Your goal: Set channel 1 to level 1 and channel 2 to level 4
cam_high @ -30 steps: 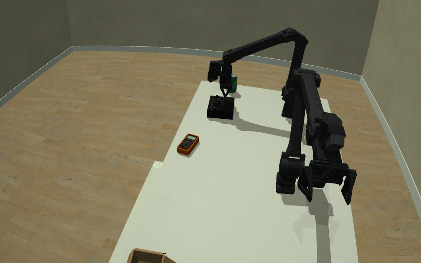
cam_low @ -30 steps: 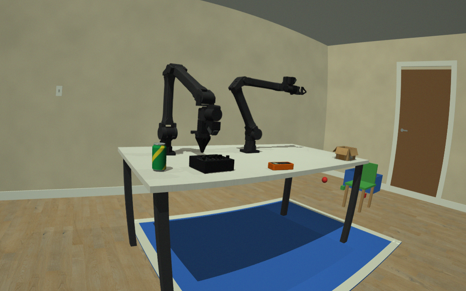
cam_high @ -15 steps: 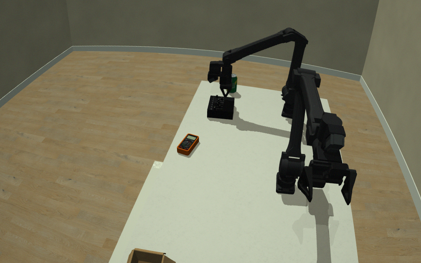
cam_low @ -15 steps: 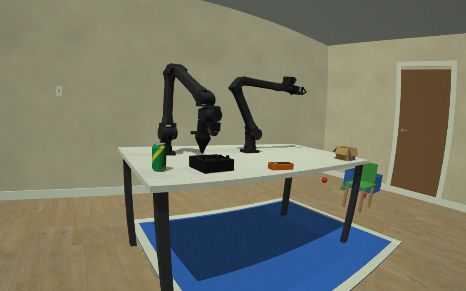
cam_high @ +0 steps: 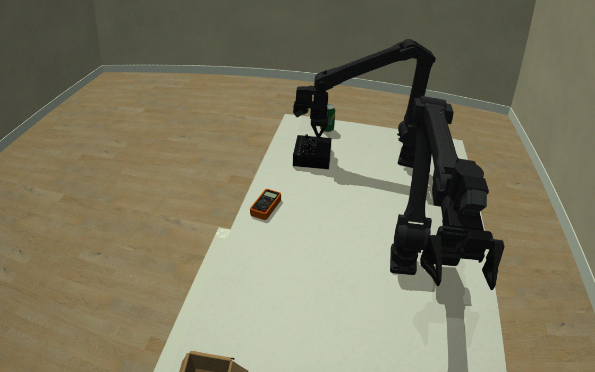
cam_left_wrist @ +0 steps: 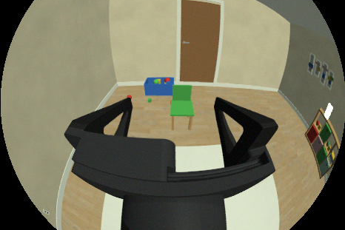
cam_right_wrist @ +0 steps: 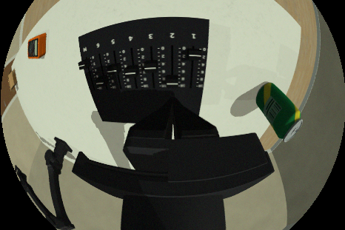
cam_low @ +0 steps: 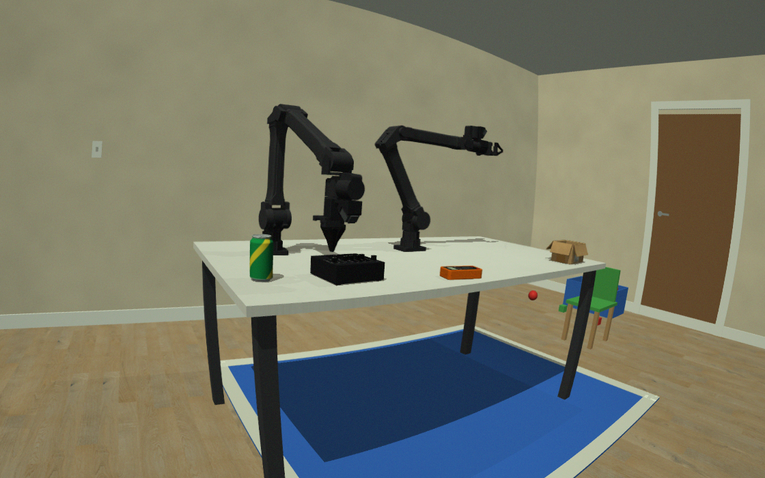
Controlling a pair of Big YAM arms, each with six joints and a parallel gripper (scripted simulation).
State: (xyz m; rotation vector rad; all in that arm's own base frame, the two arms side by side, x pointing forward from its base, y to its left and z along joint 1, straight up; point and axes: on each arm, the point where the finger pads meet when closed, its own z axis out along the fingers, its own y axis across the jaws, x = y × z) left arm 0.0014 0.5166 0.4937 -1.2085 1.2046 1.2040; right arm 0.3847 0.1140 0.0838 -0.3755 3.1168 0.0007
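Now: right hand 2 cm short of the channel 2 fader cap and 2 cm above it. Round my right hand: channel 1 fader cap 5 cm ahead, 2 cm to the right, 2 cm below; then orange multimeter 10 cm ahead, 40 cm to the left, 7 cm below; then can 21 cm to the right, 2 cm below.
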